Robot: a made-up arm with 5 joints.
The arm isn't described. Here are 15 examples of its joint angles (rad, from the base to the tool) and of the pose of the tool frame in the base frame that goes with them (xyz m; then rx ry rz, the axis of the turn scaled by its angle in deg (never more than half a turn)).
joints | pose
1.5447 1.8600 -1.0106 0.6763 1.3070 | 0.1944 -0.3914 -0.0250 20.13 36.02 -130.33
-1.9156 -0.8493 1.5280 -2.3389 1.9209 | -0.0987 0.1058 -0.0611 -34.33 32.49 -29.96
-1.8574 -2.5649 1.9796 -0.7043 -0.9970 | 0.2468 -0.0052 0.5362 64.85 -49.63 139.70
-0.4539 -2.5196 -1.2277 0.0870 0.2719 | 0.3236 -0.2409 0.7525 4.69 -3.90 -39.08
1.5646 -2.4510 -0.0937 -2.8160 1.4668 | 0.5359 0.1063 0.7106 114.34 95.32 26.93
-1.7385 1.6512 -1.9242 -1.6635 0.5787 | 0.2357 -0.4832 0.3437 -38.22 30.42 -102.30
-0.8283 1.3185 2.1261 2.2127 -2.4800 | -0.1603 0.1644 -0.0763 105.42 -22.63 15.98
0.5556 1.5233 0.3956 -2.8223 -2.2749 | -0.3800 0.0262 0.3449 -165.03 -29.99 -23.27
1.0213 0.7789 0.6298 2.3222 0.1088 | -0.3382 -0.0331 0.1485 -62.45 -77.85 116.16
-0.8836 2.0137 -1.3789 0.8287 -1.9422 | 0.3991 -0.3057 0.6728 -39.44 7.61 87.25
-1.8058 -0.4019 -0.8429 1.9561 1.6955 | -0.3617 0.1874 0.6848 81.47 23.57 73.09
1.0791 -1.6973 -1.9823 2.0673 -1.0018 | 0.3263 -0.3547 0.7482 11.86 -73.19 87.08
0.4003 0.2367 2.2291 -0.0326 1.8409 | 0.0113 -0.3577 0.6081 -45.26 -116.15 -126.90
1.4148 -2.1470 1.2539 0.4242 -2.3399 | 0.2052 0.3840 0.0490 125.17 -32.29 16.70
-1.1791 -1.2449 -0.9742 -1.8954 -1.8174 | 0.0955 0.4420 0.6078 -134.90 64.70 36.21
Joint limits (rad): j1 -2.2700..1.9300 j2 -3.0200..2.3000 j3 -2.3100..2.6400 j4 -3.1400..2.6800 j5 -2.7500..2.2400
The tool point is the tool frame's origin. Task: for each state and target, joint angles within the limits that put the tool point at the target. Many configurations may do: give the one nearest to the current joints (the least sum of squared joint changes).
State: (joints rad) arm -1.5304 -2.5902 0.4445 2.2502 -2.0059
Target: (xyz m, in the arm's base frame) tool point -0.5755 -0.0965 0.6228
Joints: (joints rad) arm -0.9070 -2.5749 0.2493 2.1987 -1.8338
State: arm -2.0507 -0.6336 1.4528 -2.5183 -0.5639
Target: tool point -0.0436 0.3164 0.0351
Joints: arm -1.7934 -0.7119 1.5635 -2.9216 -0.6854
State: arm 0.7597 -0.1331 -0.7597 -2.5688 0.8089
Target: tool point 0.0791 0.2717 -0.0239
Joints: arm 0.5455 0.5222 -0.8659 -3.1400 1.4008
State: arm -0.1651 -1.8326 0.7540 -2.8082 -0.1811
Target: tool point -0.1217 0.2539 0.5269
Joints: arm 0.3750 -1.7361 0.5781 -2.2570 -0.1054
